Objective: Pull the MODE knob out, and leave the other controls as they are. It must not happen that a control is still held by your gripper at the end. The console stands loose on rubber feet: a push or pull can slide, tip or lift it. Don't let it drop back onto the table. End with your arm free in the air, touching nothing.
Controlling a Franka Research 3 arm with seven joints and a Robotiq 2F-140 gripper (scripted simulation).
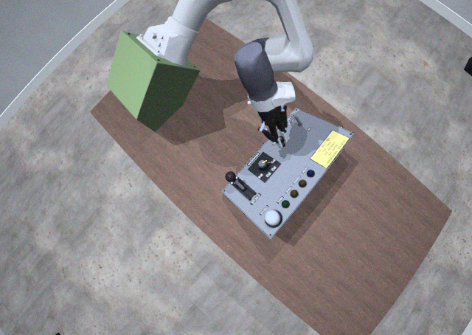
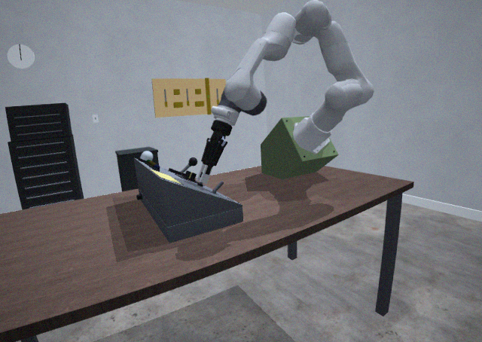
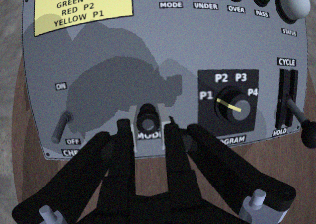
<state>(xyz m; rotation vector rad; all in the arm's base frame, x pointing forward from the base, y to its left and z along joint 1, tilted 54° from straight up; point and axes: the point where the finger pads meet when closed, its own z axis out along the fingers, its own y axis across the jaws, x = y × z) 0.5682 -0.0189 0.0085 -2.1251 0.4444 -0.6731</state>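
My gripper is now 6 cm to the left of the grey console, 5 cm above it and 4 cm short of it. From my hand the other things lie so: program selector dial: 11 cm to the right, 2 cm below, 1 cm ahead; toggle: 12 cm to the left, 3 cm below, 2 cm ahead; mode knob: 2 cm below, 1 cm ahead.
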